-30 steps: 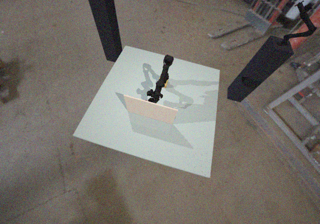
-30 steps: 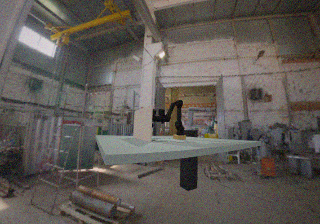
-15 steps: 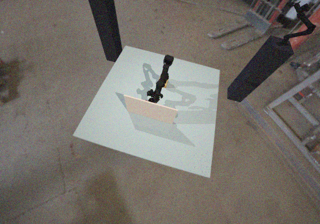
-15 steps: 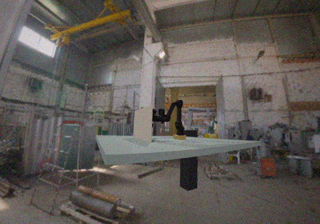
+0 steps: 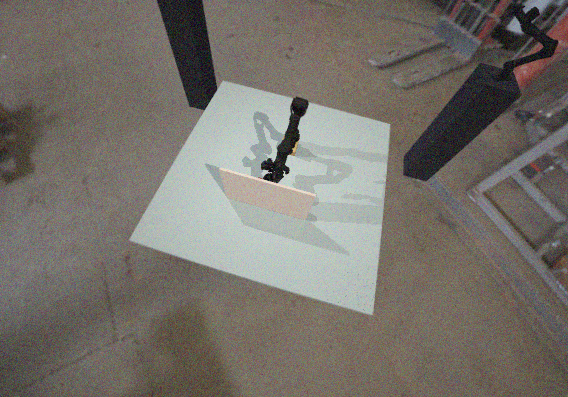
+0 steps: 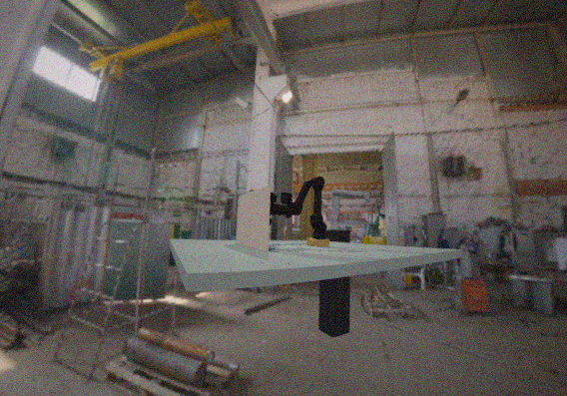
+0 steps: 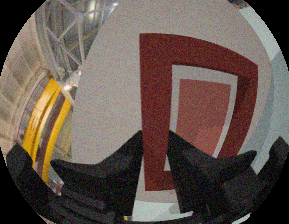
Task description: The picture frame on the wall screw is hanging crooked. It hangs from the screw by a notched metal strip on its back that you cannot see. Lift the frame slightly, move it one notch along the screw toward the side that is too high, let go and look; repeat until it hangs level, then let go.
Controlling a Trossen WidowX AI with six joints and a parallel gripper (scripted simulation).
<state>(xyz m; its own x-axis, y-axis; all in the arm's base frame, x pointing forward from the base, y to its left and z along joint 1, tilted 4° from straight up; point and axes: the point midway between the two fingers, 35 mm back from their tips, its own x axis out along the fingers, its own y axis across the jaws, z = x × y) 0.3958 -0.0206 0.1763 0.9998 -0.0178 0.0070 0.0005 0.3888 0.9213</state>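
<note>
My gripper tip is 20 mm to the left of the picture frame and 50 mm above it. The rest, counted from my gripper tip: wall panel (20 mm ahead, 20 mm to the right, 60 mm below).
</note>
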